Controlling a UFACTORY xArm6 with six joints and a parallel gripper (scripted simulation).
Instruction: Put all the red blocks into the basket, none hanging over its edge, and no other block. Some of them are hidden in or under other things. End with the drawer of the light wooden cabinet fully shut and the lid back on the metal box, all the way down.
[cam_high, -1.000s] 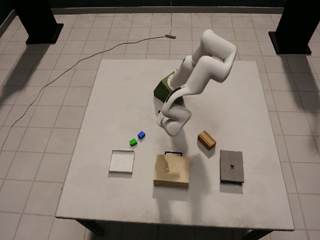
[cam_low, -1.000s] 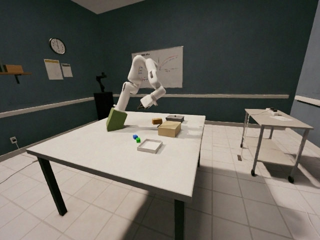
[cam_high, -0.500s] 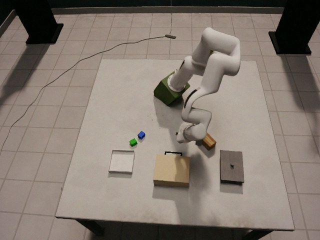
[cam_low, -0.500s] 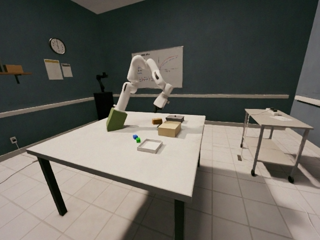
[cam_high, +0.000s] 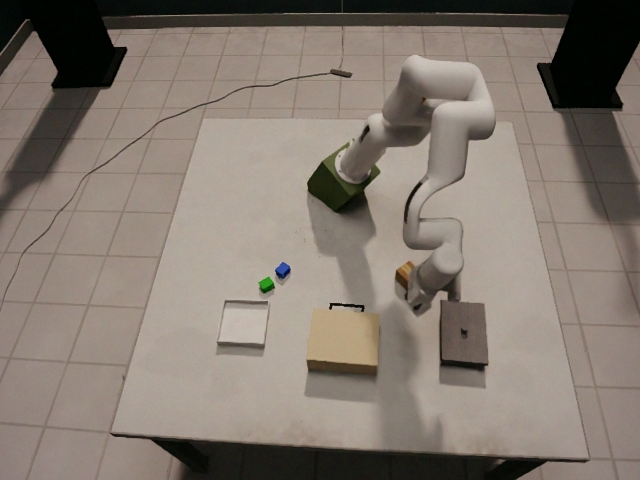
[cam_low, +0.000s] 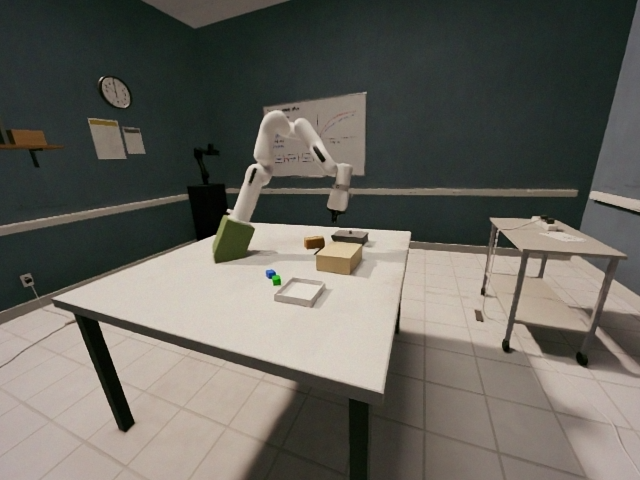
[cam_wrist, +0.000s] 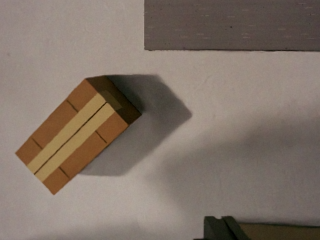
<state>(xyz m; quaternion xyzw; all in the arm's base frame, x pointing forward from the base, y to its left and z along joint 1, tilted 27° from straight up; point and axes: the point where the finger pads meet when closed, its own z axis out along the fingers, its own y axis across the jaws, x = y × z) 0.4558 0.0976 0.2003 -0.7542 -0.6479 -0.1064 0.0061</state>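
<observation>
The grey metal lid lies 16 cm to the left of my hand, 13 cm below it and 5 cm ahead of it. Round my hand: blue block: 39 cm to the right, 18 cm behind, 16 cm below; light wooden cabinet: 19 cm to the right, 14 cm below, 7 cm ahead; drawer: 19 cm to the right, 14 cm below, 6 cm ahead.
</observation>
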